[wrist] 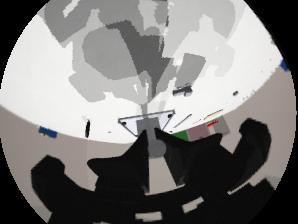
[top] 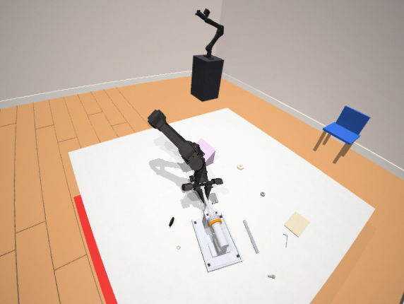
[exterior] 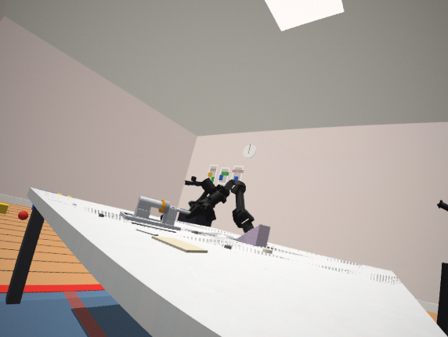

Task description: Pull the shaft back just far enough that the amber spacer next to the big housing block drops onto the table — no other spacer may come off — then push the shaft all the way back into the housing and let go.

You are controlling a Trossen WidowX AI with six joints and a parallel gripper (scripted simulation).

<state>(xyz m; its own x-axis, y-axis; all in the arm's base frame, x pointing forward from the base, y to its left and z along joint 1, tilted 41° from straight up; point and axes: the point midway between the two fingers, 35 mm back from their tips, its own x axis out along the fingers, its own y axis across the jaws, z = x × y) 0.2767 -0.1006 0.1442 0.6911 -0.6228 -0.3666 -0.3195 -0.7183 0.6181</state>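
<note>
Right now the steel shaft is 40 mm ahead of my gripper tip, 30 mm above it and 10 mm to the right of it. Round my gripper tip: grey bar 230 mm ahead, 90 mm to the left, 50 mm below; black piece 170 mm to the right, 30 mm below, 10 mm behind; amber spacer 120 mm ahead, 40 mm to the right, 20 mm above.
</note>
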